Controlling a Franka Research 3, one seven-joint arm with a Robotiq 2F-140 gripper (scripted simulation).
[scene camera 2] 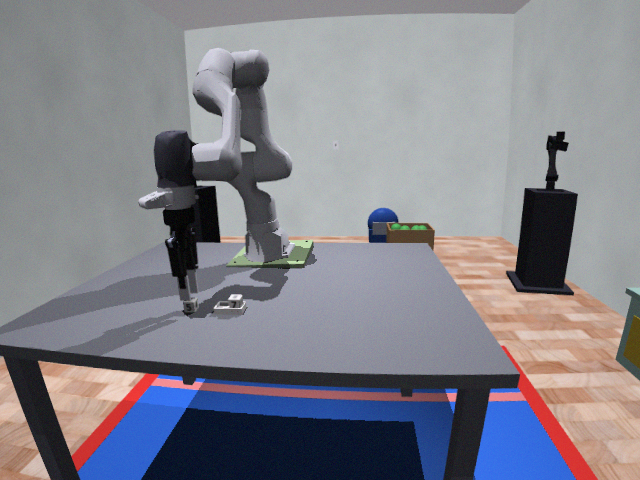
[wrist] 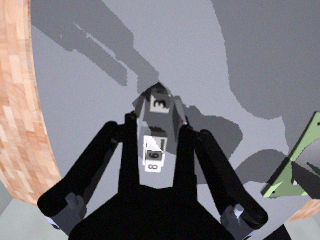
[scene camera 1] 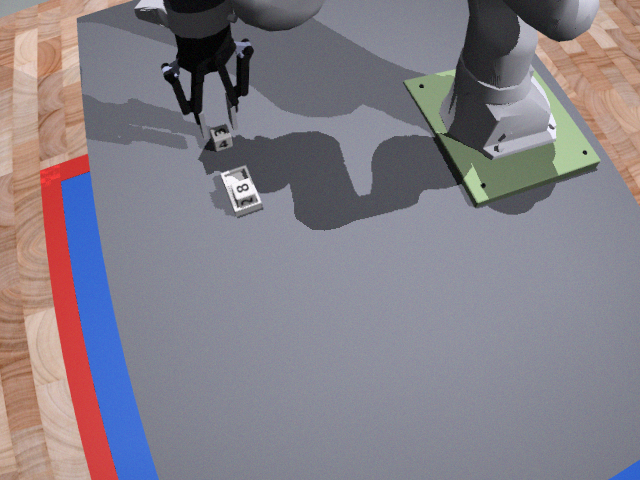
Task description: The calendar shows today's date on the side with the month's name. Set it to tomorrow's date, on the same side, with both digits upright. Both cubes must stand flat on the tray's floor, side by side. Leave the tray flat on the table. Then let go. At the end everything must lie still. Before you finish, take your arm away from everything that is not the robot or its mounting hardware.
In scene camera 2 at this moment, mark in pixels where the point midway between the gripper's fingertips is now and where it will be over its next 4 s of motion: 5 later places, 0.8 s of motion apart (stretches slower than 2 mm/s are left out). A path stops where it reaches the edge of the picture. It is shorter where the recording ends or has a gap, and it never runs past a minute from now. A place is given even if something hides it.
My gripper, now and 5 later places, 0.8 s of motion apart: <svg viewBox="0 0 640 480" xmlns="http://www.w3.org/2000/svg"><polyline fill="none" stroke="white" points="189,296 190,299 190,306 190,304 184,272 218,267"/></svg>
